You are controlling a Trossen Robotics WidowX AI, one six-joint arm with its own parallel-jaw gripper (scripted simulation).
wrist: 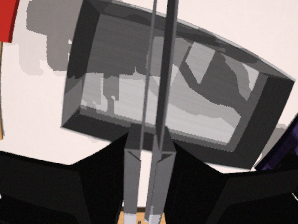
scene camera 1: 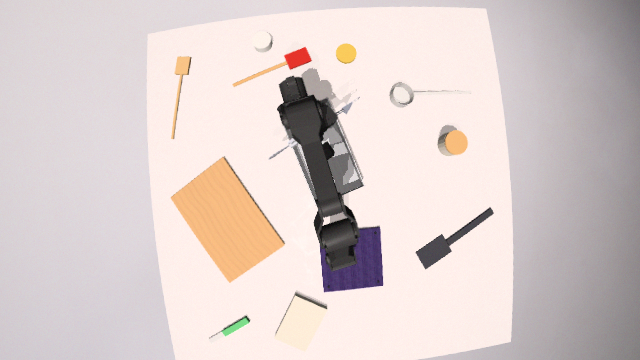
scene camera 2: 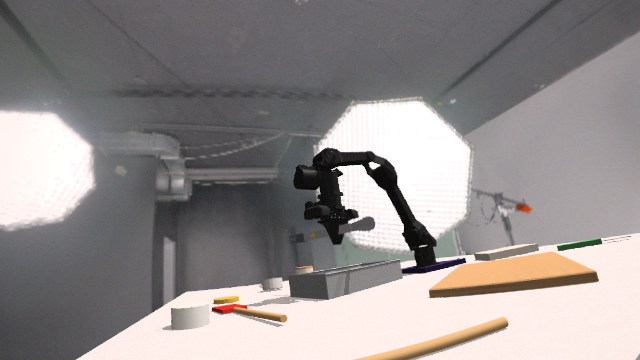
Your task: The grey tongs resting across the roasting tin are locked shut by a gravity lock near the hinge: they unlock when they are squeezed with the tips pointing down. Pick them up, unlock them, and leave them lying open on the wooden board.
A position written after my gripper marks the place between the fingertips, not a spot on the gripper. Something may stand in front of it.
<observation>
In view: my gripper [scene camera 2: 337, 244], a cream block [scene camera 1: 302, 319], a white puck [scene camera 2: 187, 316], a dark spatula [scene camera 1: 431, 253], a grey roasting tin [scene camera 2: 327, 284] and a wooden board [scene camera 1: 233, 230].
My gripper also shows in the wrist view [wrist: 145, 138]. The grey roasting tin shows as well in the wrist view [wrist: 224, 102]. The wooden board also shows in scene camera 2 [scene camera 2: 548, 269]. The wrist view misses the white puck: it is out of frame. The wrist view does not show the dark spatula: it is out of frame.
</observation>
